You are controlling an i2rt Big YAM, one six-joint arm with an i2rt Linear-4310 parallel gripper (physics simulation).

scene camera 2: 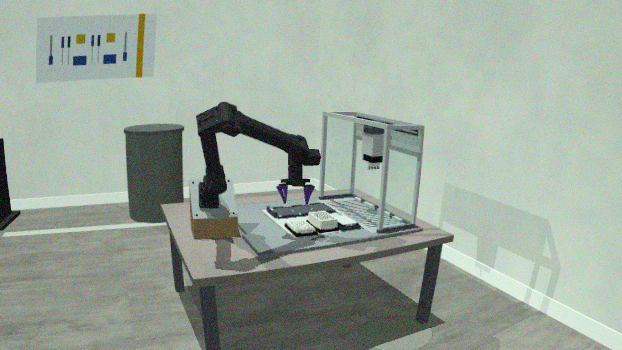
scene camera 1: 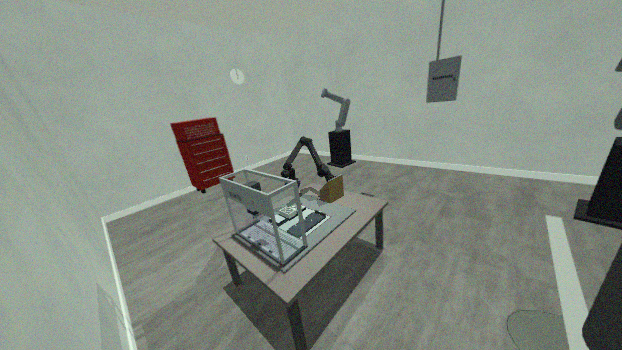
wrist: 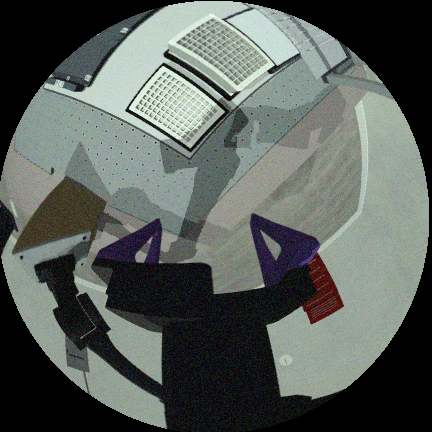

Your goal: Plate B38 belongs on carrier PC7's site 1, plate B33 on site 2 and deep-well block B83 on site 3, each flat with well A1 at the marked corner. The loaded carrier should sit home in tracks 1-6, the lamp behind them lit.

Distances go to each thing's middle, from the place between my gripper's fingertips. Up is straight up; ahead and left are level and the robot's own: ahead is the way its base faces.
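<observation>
There is the clear-walled frame enclosure [scene camera 2: 394,187], and I find it 8 cm above my hand, 44 cm ahead of it and 29 cm to the left of it.
</observation>
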